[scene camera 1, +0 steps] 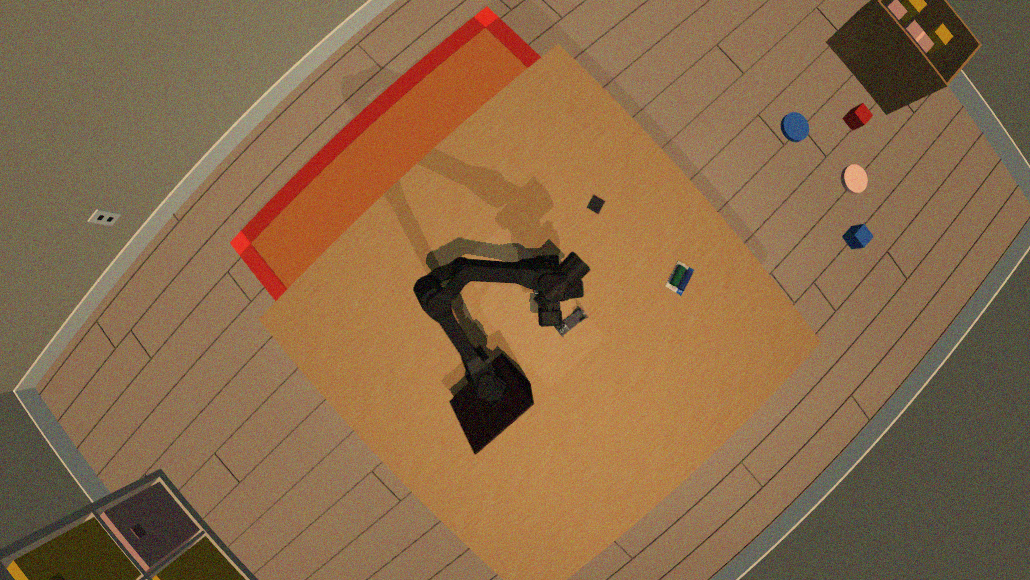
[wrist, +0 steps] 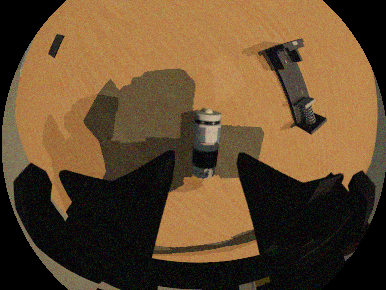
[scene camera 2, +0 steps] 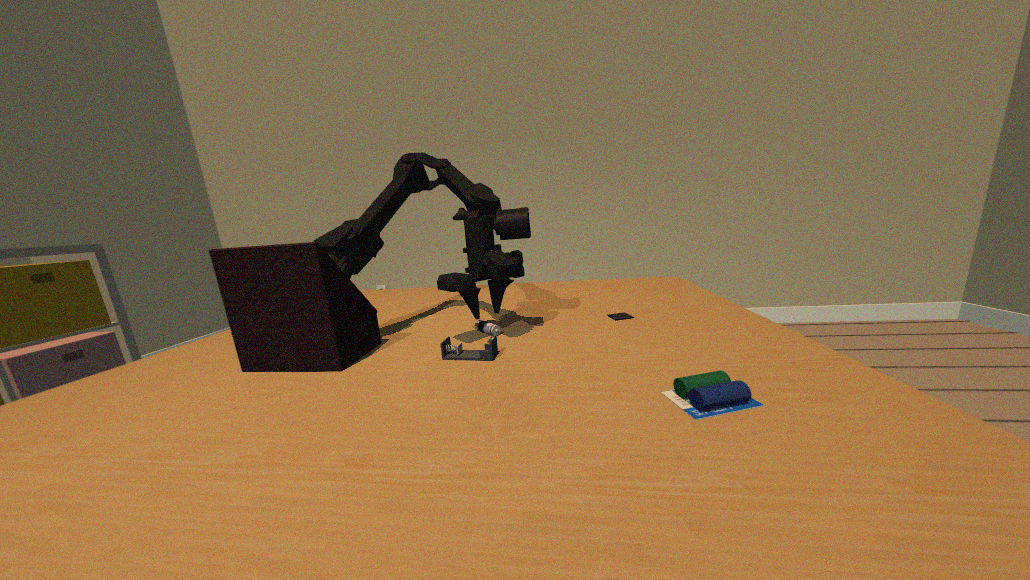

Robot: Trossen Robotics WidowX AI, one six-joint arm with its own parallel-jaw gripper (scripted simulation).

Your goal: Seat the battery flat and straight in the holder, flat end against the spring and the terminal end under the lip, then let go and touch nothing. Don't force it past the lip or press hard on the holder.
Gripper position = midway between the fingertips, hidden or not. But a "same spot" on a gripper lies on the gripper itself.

The gripper shows in scene camera 1, in the wrist view [206, 157] and in scene camera 2. One and the same spot on the gripper: [scene camera 1: 552, 315] is [scene camera 2: 455, 274].
